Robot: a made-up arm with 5 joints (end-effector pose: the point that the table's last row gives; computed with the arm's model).
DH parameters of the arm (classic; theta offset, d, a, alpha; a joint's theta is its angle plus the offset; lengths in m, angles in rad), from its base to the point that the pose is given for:
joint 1: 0 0.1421 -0.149 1.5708
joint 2: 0 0.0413 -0.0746 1.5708
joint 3: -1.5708 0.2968 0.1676 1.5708
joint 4: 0 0.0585 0.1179 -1.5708
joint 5: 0.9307 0 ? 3.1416
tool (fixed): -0.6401 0.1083 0 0
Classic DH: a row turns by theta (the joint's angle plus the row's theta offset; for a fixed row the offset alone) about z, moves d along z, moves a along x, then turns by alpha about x.
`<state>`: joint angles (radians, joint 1 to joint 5).
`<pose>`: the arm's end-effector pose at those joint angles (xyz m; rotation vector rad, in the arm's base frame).
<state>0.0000 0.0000 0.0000 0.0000 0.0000</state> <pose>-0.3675 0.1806 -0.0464 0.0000 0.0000 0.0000</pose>
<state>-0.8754 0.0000 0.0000 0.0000 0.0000</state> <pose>-0.0968 0.3979 -0.0464 0.0000 0.0000 -0.8754</pose>
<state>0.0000 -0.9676 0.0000 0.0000 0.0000</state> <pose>-0.4282 0.1806 0.2151 0.0000 0.9676 0.0000</pose>
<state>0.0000 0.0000 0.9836 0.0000 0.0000</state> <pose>-0.1186 0.2014 -0.0464 0.0000 0.0000 -0.9836</pose>
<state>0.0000 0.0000 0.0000 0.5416 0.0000</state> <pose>-0.3675 0.2287 -0.0899 -0.5416 0.0000 0.0000</pose>
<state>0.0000 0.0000 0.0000 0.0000 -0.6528</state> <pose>-0.3113 0.1418 -0.0464 0.0000 0.0000 0.6528</pose>
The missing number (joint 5, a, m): -0.1065
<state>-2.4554 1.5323 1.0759 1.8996 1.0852</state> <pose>-0.1369 -0.3680 0.1665 0.5525 -0.3242 1.0619</pose>
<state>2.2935 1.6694 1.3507 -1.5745 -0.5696</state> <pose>-0.1366 0.0559 0.1320 -2.9157 -0.2083 -0.1678</pose>
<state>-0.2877 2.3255 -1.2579 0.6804 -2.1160</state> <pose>0.2909 0.0058 0.0706 -2.8065 0.8715 0.2370</pose>
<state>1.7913 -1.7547 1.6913 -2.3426 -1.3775</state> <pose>0.1463 -0.4795 0.2062 0.4844 -0.4616 1.6016</pose>
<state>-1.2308 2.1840 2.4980 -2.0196 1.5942</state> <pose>0.0350 0.0385 0.2421 -1.9442 1.2084 -1.8626</pose>
